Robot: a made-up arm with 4 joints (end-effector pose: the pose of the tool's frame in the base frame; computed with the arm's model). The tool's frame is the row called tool. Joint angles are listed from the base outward.
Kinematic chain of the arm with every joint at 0, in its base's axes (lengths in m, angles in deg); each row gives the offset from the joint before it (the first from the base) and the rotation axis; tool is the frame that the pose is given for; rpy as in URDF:
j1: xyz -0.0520 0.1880 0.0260 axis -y
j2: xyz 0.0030 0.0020 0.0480 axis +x
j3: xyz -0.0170 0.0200 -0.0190 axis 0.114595 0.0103 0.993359
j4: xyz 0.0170 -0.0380 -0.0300 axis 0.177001 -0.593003 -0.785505
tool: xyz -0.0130 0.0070 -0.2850 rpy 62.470 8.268 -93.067
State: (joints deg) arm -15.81 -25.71 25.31 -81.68
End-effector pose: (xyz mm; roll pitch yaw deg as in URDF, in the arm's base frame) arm -113.7 -103.9 -37.4 -13.97 26.82 -18.00
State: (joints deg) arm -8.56 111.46 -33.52 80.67
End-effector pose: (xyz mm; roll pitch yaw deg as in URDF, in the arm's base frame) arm 60.5 475.3 -30.9 -0.44 -15.81 137.34
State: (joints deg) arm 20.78 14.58 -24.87 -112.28
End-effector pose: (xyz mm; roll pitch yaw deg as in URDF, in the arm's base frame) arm -191.4 35.9 -193.7 23.79 20.11 -29.27
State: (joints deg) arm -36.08 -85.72 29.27 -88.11
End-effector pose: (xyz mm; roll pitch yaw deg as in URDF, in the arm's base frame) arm 84.6 -56.6 238.9 -85.32 33.77 -24.39
